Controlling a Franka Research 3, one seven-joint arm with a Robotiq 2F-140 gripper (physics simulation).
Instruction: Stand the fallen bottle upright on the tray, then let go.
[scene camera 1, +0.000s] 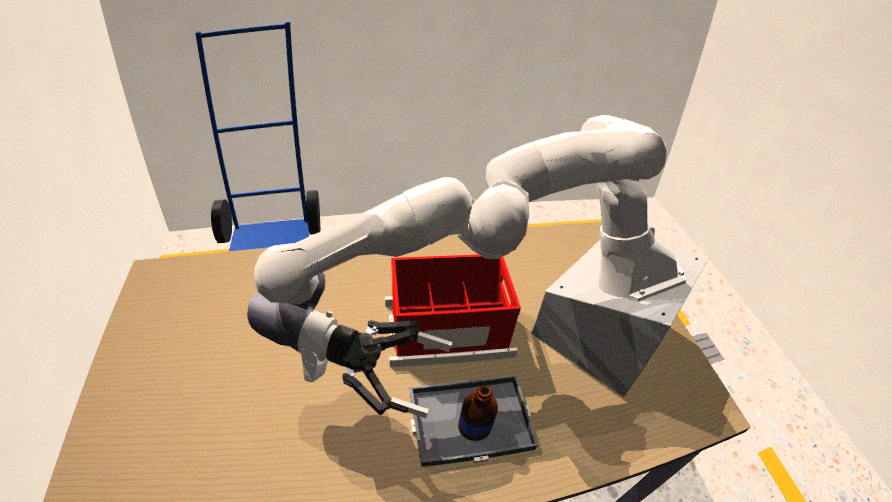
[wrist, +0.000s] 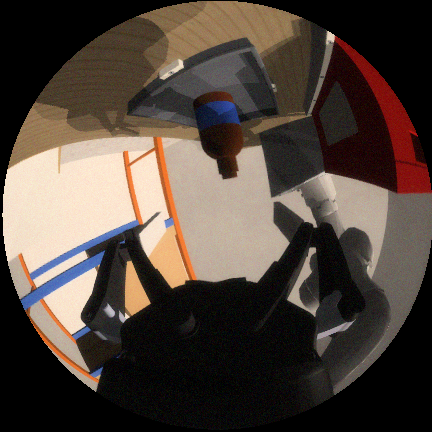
my gripper: scene camera 1; wrist
brown bottle: scene camera 1; wrist
same spot on brown bottle: (wrist: 219, 130) = (scene camera 1: 461, 409)
same spot on my gripper: (scene camera 1: 407, 331) = (wrist: 305, 257)
